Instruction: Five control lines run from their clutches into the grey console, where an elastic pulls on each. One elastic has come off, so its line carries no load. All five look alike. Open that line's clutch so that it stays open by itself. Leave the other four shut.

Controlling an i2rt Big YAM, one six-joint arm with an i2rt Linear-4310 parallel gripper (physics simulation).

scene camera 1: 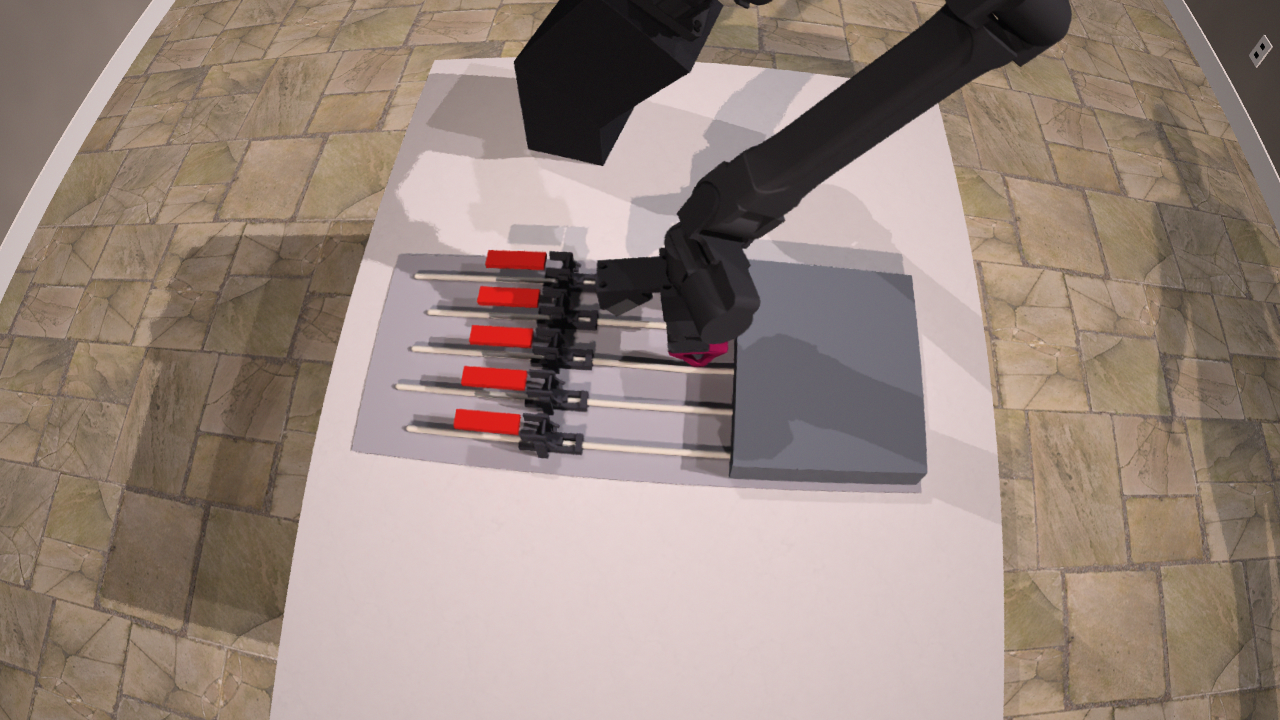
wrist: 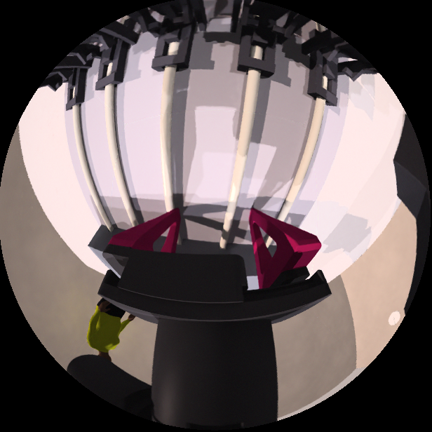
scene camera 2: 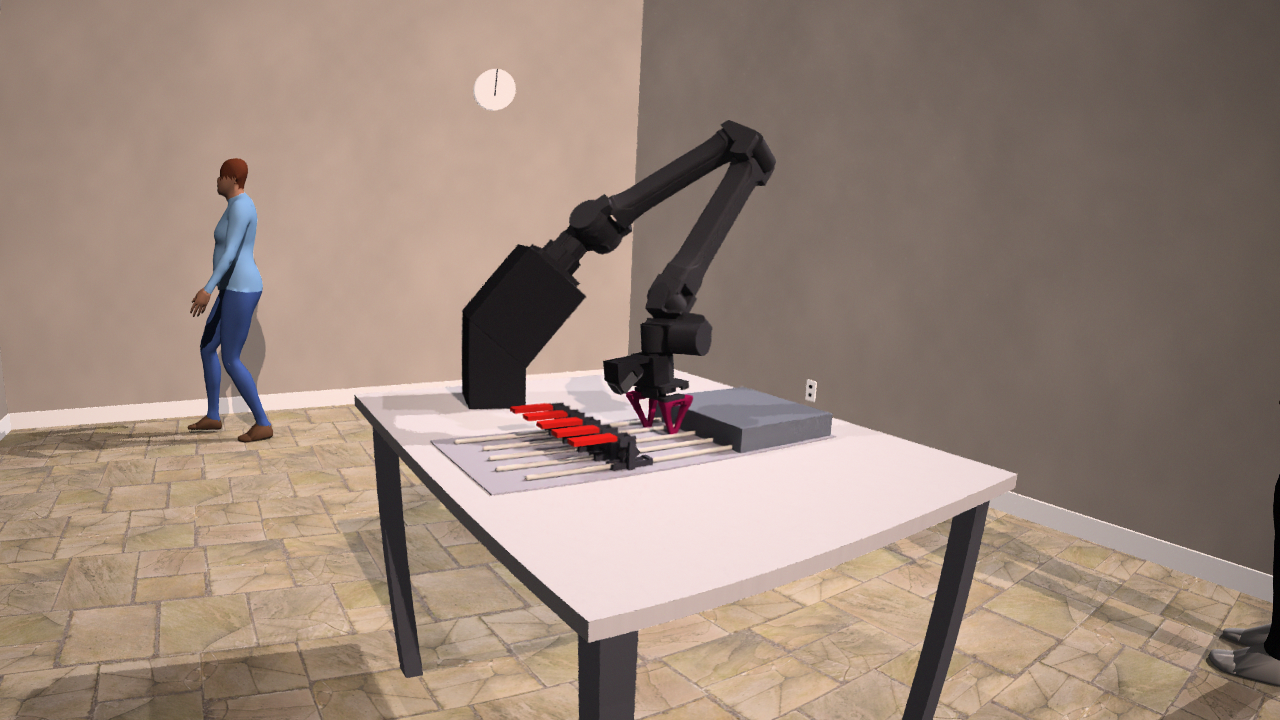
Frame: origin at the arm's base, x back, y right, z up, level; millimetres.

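Where they show: gripper, fingertip midpoint: (scene camera 1: 697,339) (scene camera 2: 660,432); arm's base, origin of the base link: (scene camera 2: 550,268).
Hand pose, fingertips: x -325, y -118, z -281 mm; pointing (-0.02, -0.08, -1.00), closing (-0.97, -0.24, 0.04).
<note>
Things, the pixels of their top centre, and the offset from my fingertips. Level surfaces: height alone.
- grey console, middle of its top: (scene camera 1: 833,362) (scene camera 2: 743,405) dx -14, dy -169, dz +44 mm
- thin lilac board, middle of its top: (scene camera 1: 449,352) (scene camera 2: 517,457) dx -89, dy +302, dz +0 mm
- white table, its level: dz -3 mm
Five red clutch levers (scene camera 1: 515,259) (scene camera 1: 508,296) (scene camera 1: 501,335) (scene camera 1: 494,377) (scene camera 1: 486,420) lie flat in a row, pointing away from the console, on black clutch bodies. Pale lines run from them into the grey console (scene camera 1: 832,358) (scene camera 2: 783,431). My gripper (scene camera 2: 661,428) (wrist: 214,212) is open and empty, fingers pointing down, low over the lines close to the console. In the wrist view, the second line from the right (wrist: 245,135) passes between the fingertips. The middle line (wrist: 166,140) runs to the left fingertip. Contact is unclear. The arm hides parts of the upper lines in the top view.
The clutches and console sit on a thin lilac board (scene camera 1: 389,358) on the white table (scene camera 1: 626,591) (scene camera 2: 716,528). The arm's black base (scene camera 1: 595,98) (scene camera 2: 514,322) stands at the back. The wrist camera housing (scene camera 1: 626,282) hangs near the far clutches. A person (scene camera 2: 234,241) stands beyond the table.
</note>
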